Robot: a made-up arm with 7 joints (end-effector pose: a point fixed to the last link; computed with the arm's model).
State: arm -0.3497 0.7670 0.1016 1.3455 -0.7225 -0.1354 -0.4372
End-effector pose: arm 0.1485 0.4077 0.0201 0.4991 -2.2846 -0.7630
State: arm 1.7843 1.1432 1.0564 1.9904 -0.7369 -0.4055 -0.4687
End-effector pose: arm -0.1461 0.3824 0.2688 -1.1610 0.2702 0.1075
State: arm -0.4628 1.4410 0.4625 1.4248 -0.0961 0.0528 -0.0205
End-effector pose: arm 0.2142 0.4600 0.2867 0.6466 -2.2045 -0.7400
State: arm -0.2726 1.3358 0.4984 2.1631 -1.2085 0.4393 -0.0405
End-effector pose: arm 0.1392 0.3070 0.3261 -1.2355 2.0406 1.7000
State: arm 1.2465 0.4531 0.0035 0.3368 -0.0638 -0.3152 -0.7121
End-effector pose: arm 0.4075 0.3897 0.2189 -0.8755 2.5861 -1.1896
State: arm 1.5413 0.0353 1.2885 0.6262 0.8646 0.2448 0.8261
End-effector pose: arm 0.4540 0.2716 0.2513 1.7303 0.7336 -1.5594
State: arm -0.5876 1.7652 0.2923 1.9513 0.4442 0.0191 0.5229
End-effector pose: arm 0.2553 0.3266 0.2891 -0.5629 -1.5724 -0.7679
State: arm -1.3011 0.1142 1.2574 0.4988 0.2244 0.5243 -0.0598
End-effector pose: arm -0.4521 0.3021 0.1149 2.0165 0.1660 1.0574
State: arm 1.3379 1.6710 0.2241 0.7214 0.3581 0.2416 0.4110
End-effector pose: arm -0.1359 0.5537 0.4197 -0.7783 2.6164 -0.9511
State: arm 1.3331 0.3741 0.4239 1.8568 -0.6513 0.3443 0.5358
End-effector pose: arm 0.1772 0.3415 0.3672 -0.3166 2.7062 -0.2945
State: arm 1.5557 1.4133 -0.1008 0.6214 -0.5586 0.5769 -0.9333
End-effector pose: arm -0.0235 0.5717 0.4108 -2.4345 1.1129 -0.4156
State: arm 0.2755 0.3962 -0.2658 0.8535 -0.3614 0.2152 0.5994
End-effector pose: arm 0.2823 0.3003 -0.0638 -0.1635 -1.3756 0.0540
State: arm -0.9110 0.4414 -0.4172 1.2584 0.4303 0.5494 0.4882
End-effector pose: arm -0.1564 0.2467 -0.1377 -0.0905 -0.1884 0.7538
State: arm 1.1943 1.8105 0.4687 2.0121 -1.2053 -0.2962 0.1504
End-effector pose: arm -0.1537 0.2519 0.4548 -1.8803 0.8174 1.5417
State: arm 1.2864 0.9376 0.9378 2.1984 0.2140 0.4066 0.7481
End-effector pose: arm -0.0355 0.3915 0.3311 -0.0686 2.3016 0.2413
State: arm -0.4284 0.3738 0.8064 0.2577 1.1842 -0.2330 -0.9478
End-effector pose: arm -0.1458 0.3680 -0.1733 -2.6296 0.2470 -1.5970
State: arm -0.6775 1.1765 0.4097 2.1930 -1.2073 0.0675 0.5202
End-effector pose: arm 0.1359 0.3102 0.2198 0.3484 -1.5622 -1.8341
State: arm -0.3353 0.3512 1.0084 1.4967 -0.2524 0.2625 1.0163
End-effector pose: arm -0.0086 0.4366 0.0199 0.1723 -1.6831 0.7335
